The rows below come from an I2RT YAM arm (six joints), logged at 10 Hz.
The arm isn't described. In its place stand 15 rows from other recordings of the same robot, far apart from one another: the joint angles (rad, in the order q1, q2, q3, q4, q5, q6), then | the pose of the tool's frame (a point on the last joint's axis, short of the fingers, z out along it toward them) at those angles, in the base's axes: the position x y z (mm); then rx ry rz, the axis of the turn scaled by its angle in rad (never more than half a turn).
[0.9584 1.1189 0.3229 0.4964 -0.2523 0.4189] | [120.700 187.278 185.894 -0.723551 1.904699 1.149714]
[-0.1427 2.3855 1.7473 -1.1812 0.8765 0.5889] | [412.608 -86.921 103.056 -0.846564 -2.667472 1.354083]
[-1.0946 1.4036 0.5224 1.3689 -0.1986 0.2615] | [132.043 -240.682 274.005 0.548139 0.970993 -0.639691]
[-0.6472 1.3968 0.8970 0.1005 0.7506 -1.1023] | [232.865 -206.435 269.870 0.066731 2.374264 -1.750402]
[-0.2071 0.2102 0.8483 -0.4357 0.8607 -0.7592] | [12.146 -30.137 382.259 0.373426 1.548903 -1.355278]
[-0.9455 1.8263 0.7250 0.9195 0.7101 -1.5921] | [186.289 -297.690 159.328 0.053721 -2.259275 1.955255]
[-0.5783 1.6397 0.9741 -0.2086 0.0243 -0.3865] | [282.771 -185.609 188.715 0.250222 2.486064 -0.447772]
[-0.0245 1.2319 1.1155 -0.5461 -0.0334 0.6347] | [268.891 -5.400 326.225 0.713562 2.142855 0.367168]
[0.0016 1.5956 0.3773 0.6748 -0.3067 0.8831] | [259.810 11.164 112.381 0.763654 2.067792 0.837064]
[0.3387 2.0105 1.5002 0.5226 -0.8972 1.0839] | [435.627 182.961 286.261 -0.151975 1.876192 1.735301]
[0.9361 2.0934 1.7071 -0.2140 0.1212 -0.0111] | [294.919 393.266 243.771 -0.937528 1.983103 0.396773]
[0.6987 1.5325 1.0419 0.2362 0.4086 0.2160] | [282.827 219.121 287.953 -0.149357 1.806383 0.278367]
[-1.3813 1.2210 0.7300 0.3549 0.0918 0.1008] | [49.972 -277.870 284.057 1.279415 1.290463 -1.013174]
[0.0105 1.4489 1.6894 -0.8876 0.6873 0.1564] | [292.770 -19.513 430.969 0.523726 2.057758 -0.658733]
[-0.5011 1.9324 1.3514 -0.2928 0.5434 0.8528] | [357.932 -217.038 196.007 1.639973 1.665001 -0.489981]
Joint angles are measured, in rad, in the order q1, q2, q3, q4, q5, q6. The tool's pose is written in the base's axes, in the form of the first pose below.
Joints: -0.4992 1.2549 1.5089 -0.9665 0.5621 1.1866
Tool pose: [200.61 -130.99 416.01 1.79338 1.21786 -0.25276]
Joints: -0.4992 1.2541 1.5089 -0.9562 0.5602 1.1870
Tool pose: [201.06 -131.18 416.98 1.78827 1.21012 -0.24456]
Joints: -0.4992 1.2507 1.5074 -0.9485 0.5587 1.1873
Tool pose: [200.71 -130.94 417.87 1.78380 1.20338 -0.23767]
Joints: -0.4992 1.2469 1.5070 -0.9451 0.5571 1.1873
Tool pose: [199.96 -130.47 418.83 1.78048 1.19915 -0.23236]
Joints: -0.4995 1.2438 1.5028 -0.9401 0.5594 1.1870
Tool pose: [199.52 -130.39 418.67 1.77871 1.19472 -0.23301]
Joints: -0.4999 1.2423 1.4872 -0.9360 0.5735 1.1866
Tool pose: [199.65 -131.05 414.77 1.78397 1.19359 -0.25352]
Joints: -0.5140 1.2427 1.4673 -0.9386 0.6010 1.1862
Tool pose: [197.81 -134.80 408.79 1.80391 1.18215 -0.30308]
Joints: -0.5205 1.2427 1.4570 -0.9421 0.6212 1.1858
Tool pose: [196.55 -136.55 405.66 1.81411 1.17487 -0.33582]
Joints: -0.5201 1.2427 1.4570 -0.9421 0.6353 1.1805
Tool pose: [196.21 -136.71 405.86 1.81088 1.17131 -0.35342]
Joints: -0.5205 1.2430 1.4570 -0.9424 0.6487 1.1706
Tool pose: [195.84 -137.05 405.96 1.80602 1.17228 -0.37375]
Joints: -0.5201 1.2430 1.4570 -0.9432 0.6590 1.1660
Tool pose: [195.56 -137.12 406.05 1.80355 1.17105 -0.38741]
